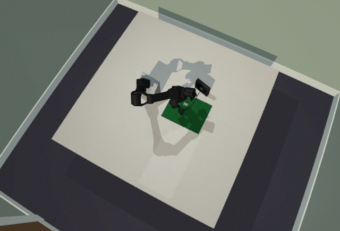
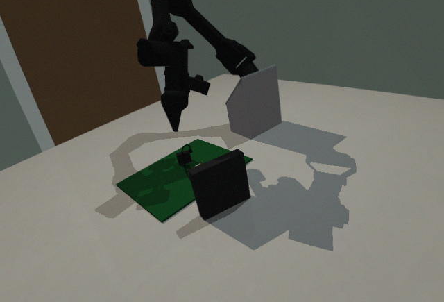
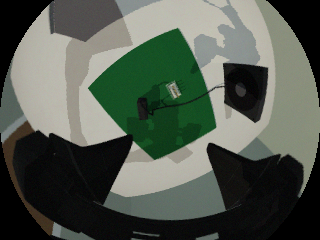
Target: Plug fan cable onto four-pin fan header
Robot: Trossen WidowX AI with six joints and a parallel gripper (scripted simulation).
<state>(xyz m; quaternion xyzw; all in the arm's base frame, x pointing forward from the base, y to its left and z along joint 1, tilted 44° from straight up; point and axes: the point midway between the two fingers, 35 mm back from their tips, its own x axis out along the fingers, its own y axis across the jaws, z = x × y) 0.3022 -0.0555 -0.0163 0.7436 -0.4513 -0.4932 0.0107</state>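
The dark plug is 2 cm behind my gripper tip, 3 cm to the right of it and 11 cm below it. Round my gripper tip: green board 2 cm ahead, 14 cm below; pale fan header 1 cm behind, 5 cm to the left, 13 cm below; black square fan 6 cm ahead, 19 cm to the left, 7 cm below.
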